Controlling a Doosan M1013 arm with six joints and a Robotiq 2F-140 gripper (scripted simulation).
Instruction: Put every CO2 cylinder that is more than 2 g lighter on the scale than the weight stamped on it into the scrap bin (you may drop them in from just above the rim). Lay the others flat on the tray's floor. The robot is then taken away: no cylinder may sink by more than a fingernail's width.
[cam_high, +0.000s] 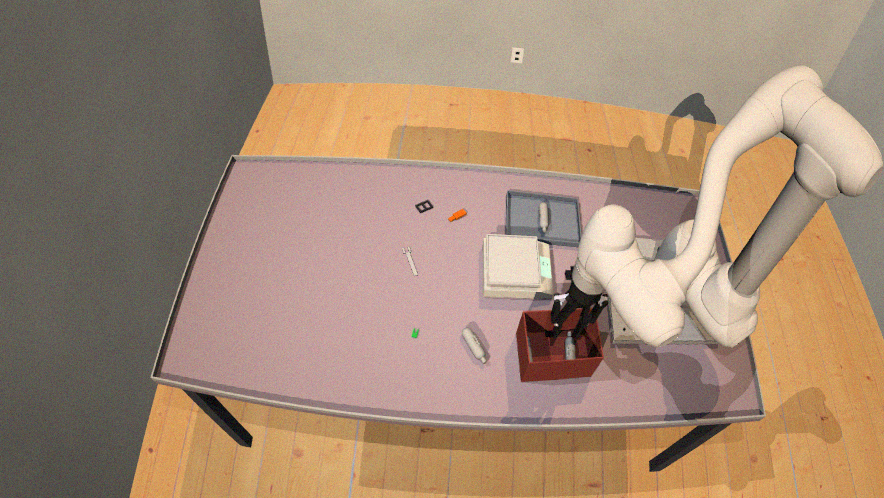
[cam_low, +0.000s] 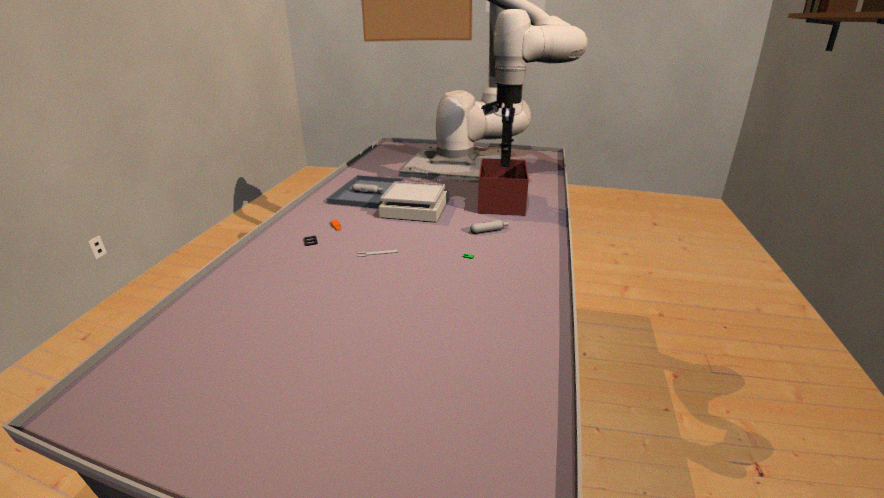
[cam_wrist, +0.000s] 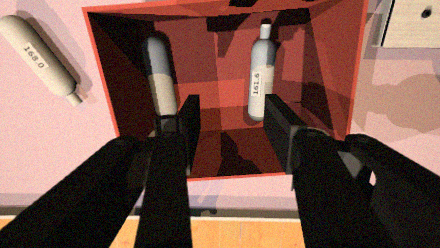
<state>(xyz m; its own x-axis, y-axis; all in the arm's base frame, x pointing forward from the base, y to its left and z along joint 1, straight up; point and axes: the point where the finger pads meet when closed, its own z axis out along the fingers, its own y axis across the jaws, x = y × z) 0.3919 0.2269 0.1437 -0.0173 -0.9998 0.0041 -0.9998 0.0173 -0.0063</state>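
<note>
Right now my hand is 280 mm to the left of the scale plate, 110 mm short of it and 110 mm above it. The rest, counted from my hand: green clip 380 mm ahead, 160 mm below, 70 mm to the right; then beige scale 280 mm to the right, 130 mm below, 100 mm ahead; then red scrap bin 130 mm below, 10 mm to the right.
</note>
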